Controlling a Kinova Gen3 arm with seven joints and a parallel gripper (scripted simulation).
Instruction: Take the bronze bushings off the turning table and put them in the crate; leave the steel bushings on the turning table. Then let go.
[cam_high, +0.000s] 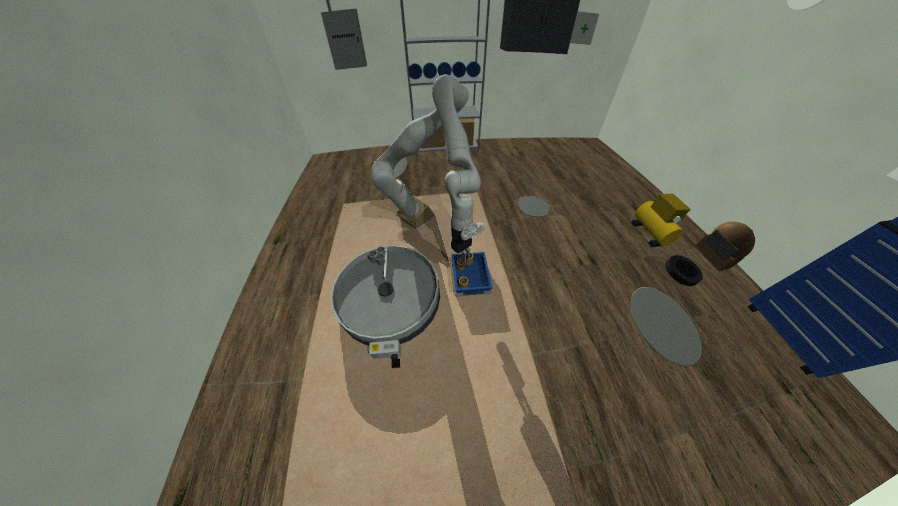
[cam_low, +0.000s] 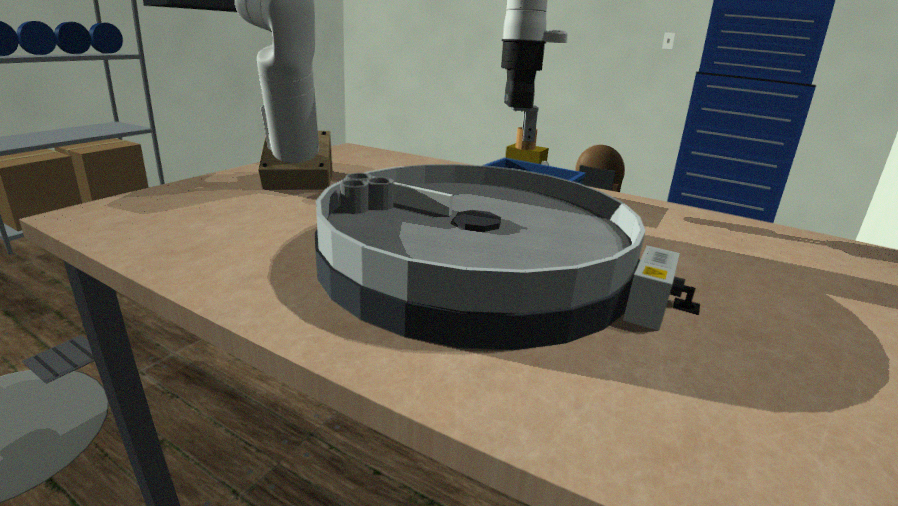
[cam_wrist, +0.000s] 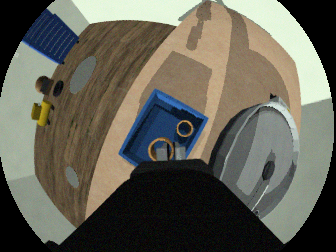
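My hand is 10 mm short of the blue crate, 30 mm to the right of it and 110 mm above it. Also, from my hand: grey turning table (20 mm ahead, 330 mm to the right, 80 mm below).
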